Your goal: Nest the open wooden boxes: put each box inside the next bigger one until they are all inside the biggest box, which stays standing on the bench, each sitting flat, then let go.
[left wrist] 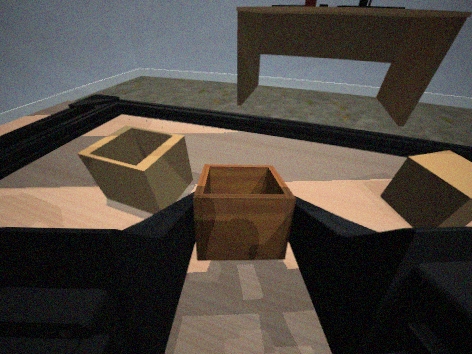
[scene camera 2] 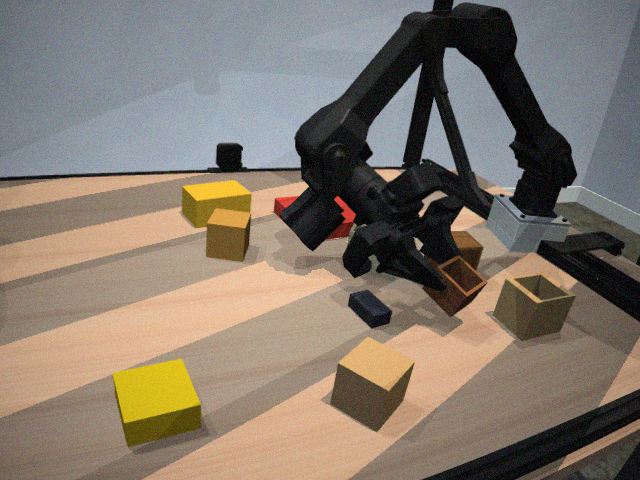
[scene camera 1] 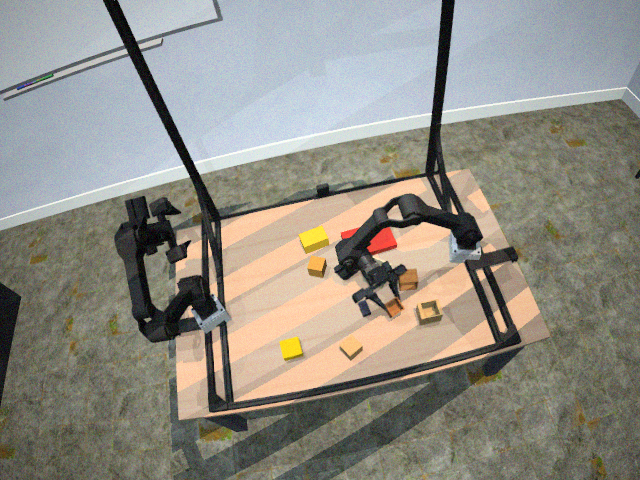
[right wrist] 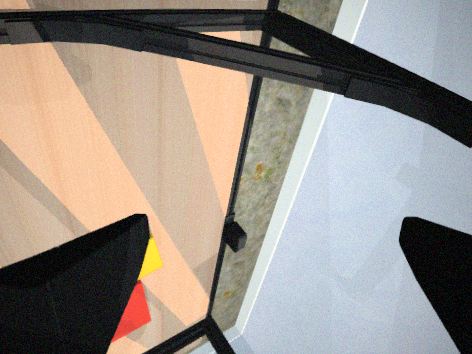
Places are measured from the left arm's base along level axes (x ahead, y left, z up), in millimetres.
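Pixels of known places: left gripper, fingertip midpoint: [left wrist: 240,199] [scene camera 2: 456,281] [scene camera 1: 393,306]; right gripper, fingertip midpoint: [scene camera 1: 185,226] [right wrist: 275,228]; left arm's base, link origin: [scene camera 2: 532,208] [scene camera 1: 466,241]; right arm's base, link origin: [scene camera 1: 207,309].
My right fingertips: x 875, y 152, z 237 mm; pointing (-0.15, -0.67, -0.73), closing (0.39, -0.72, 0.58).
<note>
For each thing: its top centre in the pictures, then the offset to it from my right fingertips.
- small reddish-brown open box, top centre: [left wrist: 240,173] [scene camera 2: 460,265] [scene camera 1: 394,303] dx -634, dy +99, dz -220 mm
- brown block-like box, top centre: [scene camera 2: 456,238] [scene camera 1: 408,275] dx -677, dy -11, dz -239 mm
- tan block, top centre: [scene camera 2: 377,362] [left wrist: 458,170] [scene camera 1: 350,345] dx -513, dy +232, dz -248 mm
- orange-brown block, top centre: [scene camera 2: 229,217] [scene camera 1: 316,263] dx -370, dy -44, dz -248 mm
- red block, top centre: [scene camera 2: 336,207] [right wrist: 120,317] [scene camera 1: 368,238] dx -536, dy -170, dz -273 mm
- small dark block, top centre: [scene camera 2: 370,302] [scene camera 1: 364,307] dx -542, dy +91, dz -281 mm
A small reddish-brown open box [scene camera 1: 393,308] [scene camera 2: 450,298] [left wrist: 243,227] is between the fingers of my left gripper [scene camera 1: 393,303] [scene camera 2: 447,273] [left wrist: 240,199], which is shut on it. The box is tilted in scene camera 2, its opening facing up and to the right, above the bench. A bigger, pale wooden open box [scene camera 1: 429,313] [scene camera 2: 532,311] [left wrist: 156,186] stands upright on the bench, apart from the held box, its opening up. A brown block-like box [scene camera 1: 408,279] [scene camera 2: 470,249] stands behind the held box; its opening does not show. My right gripper [scene camera 1: 183,227] [right wrist: 275,228] is open and empty, off the bench's left side.
A tan block [scene camera 1: 351,346] [scene camera 2: 373,383] [left wrist: 434,187], an orange-brown block [scene camera 1: 316,266] [scene camera 2: 227,235], yellow blocks [scene camera 1: 291,348] [scene camera 2: 157,400] [scene camera 1: 313,239] [scene camera 2: 217,201], a red block [scene camera 1: 383,240] [scene camera 2: 341,223] and a small dark block [scene camera 1: 364,308] [scene camera 2: 370,308] lie around. Black frame bars edge the bench.
</note>
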